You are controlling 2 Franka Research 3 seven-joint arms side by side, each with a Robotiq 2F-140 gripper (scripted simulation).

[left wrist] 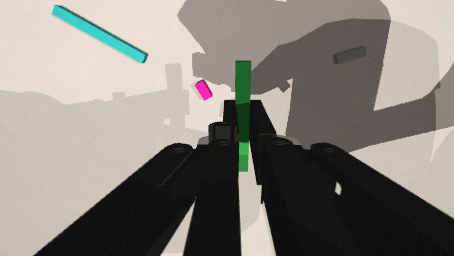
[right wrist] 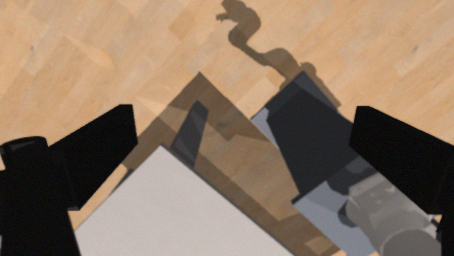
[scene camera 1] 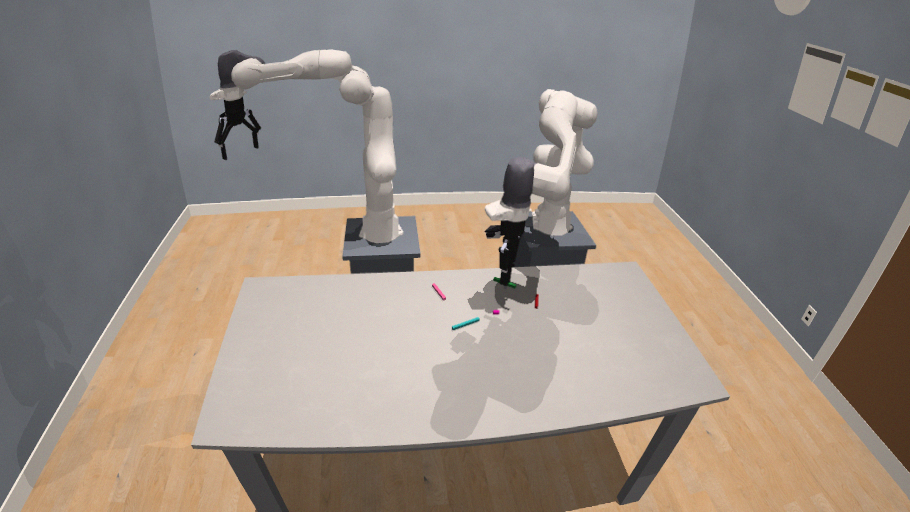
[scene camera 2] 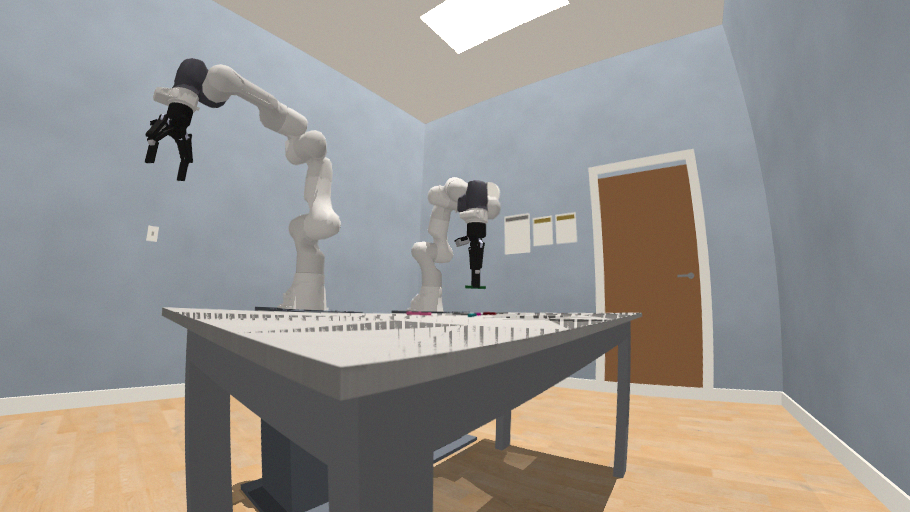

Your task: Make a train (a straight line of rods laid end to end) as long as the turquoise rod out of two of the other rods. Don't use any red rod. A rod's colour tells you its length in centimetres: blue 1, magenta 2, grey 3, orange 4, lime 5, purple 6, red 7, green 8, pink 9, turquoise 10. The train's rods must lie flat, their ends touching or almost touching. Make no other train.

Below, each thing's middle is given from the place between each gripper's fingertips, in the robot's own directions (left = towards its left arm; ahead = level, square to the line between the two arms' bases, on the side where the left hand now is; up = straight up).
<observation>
Right now the green rod (left wrist: pixel 242 68) is 3 cm below my left hand (scene camera 1: pixel 504 283).
The green rod is 95 cm to the left of my right hand (scene camera 2: pixel 166 172), 53 cm ahead of it and 31 cm below it.
</observation>
